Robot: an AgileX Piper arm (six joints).
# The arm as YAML. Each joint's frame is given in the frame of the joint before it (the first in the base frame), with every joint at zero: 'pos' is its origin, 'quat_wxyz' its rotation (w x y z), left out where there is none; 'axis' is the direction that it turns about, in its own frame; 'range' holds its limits. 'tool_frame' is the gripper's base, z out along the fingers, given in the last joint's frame.
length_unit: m
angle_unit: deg
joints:
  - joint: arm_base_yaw
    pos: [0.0, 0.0, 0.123]
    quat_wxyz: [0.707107, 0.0, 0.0, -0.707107]
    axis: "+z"
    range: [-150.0, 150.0]
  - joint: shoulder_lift
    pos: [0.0, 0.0, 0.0]
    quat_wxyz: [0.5, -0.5, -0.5, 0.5]
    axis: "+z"
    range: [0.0, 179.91]
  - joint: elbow
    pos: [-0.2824, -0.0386, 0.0]
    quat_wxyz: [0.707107, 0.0, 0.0, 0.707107]
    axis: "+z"
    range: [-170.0, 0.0]
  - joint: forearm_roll
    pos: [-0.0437, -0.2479, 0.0]
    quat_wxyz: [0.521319, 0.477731, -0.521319, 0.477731]
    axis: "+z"
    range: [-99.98, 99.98]
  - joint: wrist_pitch
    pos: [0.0, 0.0, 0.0]
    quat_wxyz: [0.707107, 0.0, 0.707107, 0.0]
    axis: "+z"
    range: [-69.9, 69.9]
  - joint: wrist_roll
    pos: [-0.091, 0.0, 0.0]
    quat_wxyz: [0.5, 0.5, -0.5, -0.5]
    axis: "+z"
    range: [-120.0, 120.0]
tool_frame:
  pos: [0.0, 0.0, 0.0]
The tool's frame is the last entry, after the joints.
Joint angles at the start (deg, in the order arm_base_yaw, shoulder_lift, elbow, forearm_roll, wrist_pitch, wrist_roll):
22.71, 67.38, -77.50, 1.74, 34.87, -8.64
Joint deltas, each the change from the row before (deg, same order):
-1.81, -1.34, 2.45, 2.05, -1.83, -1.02
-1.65, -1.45, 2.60, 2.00, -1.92, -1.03
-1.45, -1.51, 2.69, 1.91, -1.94, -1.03
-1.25, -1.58, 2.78, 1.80, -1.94, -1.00
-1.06, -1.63, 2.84, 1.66, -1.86, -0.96
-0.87, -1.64, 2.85, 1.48, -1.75, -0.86
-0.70, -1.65, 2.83, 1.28, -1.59, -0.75
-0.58, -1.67, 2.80, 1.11, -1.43, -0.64
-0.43, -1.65, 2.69, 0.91, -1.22, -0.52
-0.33, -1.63, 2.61, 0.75, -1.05, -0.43
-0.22, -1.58, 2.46, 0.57, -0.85, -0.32
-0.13, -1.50, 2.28, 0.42, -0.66, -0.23
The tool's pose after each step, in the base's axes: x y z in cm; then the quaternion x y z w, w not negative. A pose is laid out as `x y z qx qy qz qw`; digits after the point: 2 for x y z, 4 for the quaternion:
22.73 9.03 44.92 -0.2028 0.7883 0.0874 0.5743
22.47 8.35 44.35 -0.1900 0.7870 0.0900 0.5801
22.14 7.73 43.75 -0.1780 0.7852 0.0923 0.5859
21.74 7.18 43.11 -0.1668 0.7831 0.0942 0.5916
21.28 6.68 42.41 -0.1566 0.7812 0.0955 0.5967
20.78 6.25 41.67 -0.1474 0.7796 0.0966 0.6010
20.26 5.87 40.90 -0.1392 0.7784 0.0971 0.6044
19.70 5.52 40.10 -0.1318 0.7777 0.0974 0.6068
19.12 5.23 39.29 -0.1257 0.7775 0.0976 0.6084
18.54 4.98 38.48 -0.1206 0.7778 0.0976 0.6090
17.96 4.77 37.69 -0.1168 0.7785 0.0975 0.6090
17.40 4.59 36.92 -0.1140 0.7795 0.0975 0.6082

